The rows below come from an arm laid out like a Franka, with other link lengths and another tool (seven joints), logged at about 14 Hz.
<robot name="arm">
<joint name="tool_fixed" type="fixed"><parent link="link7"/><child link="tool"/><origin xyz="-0.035 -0.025 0.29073" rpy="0 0.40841 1.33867"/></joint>
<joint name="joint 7" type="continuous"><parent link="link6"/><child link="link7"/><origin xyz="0.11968 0 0" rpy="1.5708 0 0"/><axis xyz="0 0 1"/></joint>
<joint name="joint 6" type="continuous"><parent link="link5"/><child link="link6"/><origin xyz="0 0 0" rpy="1.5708 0 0"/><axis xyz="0 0 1"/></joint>
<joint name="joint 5" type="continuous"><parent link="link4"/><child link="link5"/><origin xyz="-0.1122 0.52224 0" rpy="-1.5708 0 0"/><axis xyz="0 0 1"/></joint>
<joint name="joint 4" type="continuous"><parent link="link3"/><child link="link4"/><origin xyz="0.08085 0 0" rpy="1.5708 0 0"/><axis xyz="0 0 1"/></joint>
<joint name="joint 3" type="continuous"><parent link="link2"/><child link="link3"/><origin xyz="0 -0.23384 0" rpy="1.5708 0 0"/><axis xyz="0 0 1"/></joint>
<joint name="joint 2" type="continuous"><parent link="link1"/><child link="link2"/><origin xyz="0 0 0" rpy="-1.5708 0 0"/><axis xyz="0 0 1"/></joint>
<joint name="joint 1" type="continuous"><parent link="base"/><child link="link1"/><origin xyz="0 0 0.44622" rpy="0 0 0"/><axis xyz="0 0 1"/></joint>
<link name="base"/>
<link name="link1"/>
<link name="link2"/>
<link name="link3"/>
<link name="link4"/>
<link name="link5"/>
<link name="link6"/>
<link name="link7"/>
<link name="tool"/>
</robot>
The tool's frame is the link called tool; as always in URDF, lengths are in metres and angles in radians. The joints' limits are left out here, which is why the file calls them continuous.
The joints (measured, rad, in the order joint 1, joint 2, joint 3, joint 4, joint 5, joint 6, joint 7), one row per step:
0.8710, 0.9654, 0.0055, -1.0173, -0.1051, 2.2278, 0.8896
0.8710, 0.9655, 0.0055, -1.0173, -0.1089, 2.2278, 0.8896
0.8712, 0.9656, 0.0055, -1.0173, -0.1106, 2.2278, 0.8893
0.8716, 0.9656, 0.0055, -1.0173, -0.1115, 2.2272, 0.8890
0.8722, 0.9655, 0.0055, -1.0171, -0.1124, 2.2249, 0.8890
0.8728, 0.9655, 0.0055, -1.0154, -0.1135, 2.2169, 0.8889
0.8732, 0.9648, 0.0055, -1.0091, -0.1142, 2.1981, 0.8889
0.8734, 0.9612, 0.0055, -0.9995, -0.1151, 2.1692, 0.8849
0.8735, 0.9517, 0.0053, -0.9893, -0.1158, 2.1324, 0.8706
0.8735, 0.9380, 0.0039, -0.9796, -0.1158, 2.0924, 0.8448
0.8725, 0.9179, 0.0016, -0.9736, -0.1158, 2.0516, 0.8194
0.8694, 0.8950, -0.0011, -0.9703, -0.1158, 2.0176, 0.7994
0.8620, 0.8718, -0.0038, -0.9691, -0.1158, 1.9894, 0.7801
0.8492, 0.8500, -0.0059, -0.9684, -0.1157, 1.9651, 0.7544
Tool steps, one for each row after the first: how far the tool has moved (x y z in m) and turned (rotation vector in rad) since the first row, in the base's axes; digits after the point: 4 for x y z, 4 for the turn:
0.0004, -0.0004, -0.0002, -0.0023, -0.0026, 0.0015
0.0005, -0.0006, -0.0003, -0.0034, -0.0038, 0.0027
0.0002, -0.0006, -0.0005, -0.0045, -0.0041, 0.0037
-0.0004, -0.0007, -0.0007, -0.0066, -0.0035, 0.0044
-0.0015, -0.0017, -0.0009, -0.0123, -0.0006, 0.0048
-0.0027, -0.0037, 0.0008, -0.0222, 0.0058, 0.0036
-0.0040, -0.0067, 0.0057, -0.0363, 0.0137, 0.0051
-0.0055, -0.0105, 0.0153, -0.0537, 0.0211, 0.0155
-0.0065, -0.0155, 0.0280, -0.0732, 0.0269, 0.0357
-0.0064, -0.0217, 0.0440, -0.0913, 0.0316, 0.0538
-0.0039, -0.0280, 0.0619, -0.1030, 0.0326, 0.0648
0.0018, -0.0364, 0.0796, -0.1112, 0.0318, 0.0713
0.0107, -0.0477, 0.0962, -0.1187, 0.0300, 0.0793

